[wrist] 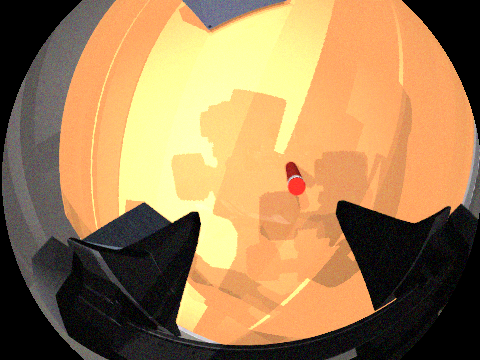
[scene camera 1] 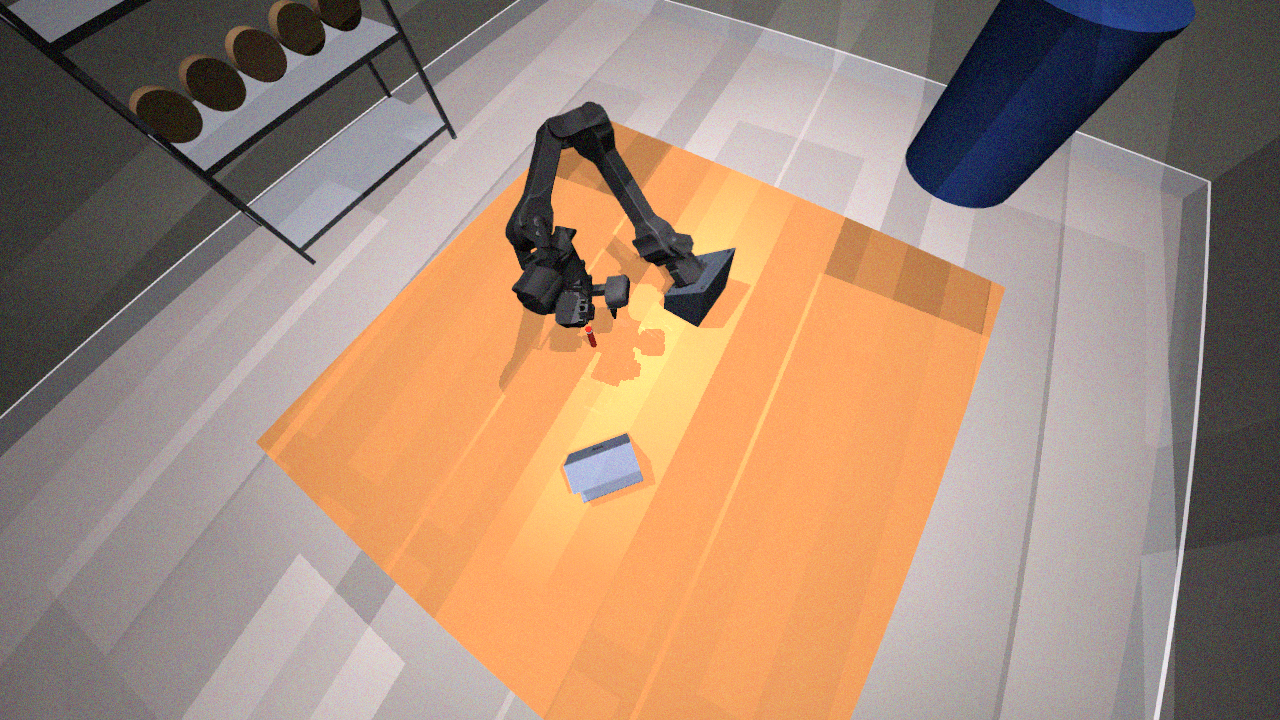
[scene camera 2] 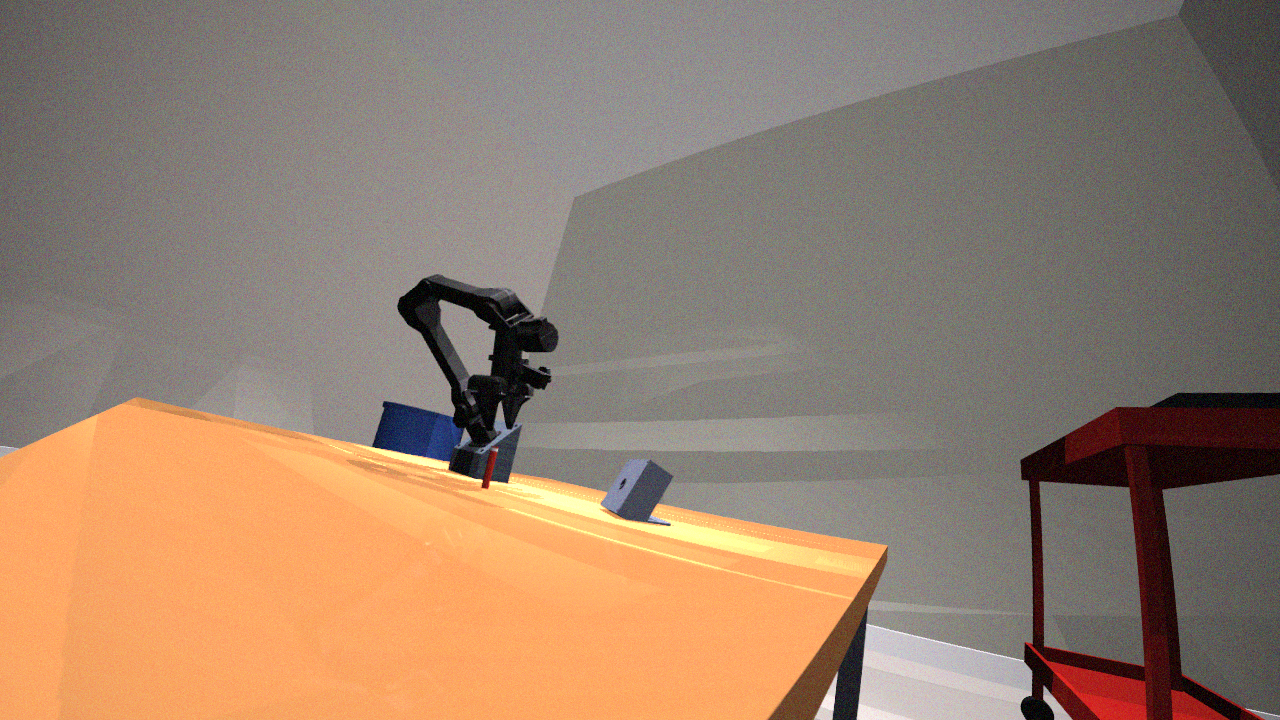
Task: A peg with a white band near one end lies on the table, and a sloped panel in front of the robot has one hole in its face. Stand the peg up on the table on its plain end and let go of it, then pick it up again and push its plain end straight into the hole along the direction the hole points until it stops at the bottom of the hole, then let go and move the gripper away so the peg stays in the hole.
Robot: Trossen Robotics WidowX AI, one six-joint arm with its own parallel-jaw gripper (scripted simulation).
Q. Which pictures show the gripper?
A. The wrist view, scene camera 1 and scene camera 2: all of them.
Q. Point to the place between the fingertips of the gripper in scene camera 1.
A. At 594,318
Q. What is the gripper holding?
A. Nothing.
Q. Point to a sloped grey-blue panel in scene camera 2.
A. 646,483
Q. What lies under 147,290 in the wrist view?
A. The gripper.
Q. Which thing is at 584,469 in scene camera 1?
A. A sloped grey-blue panel.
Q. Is the gripper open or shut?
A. Open.
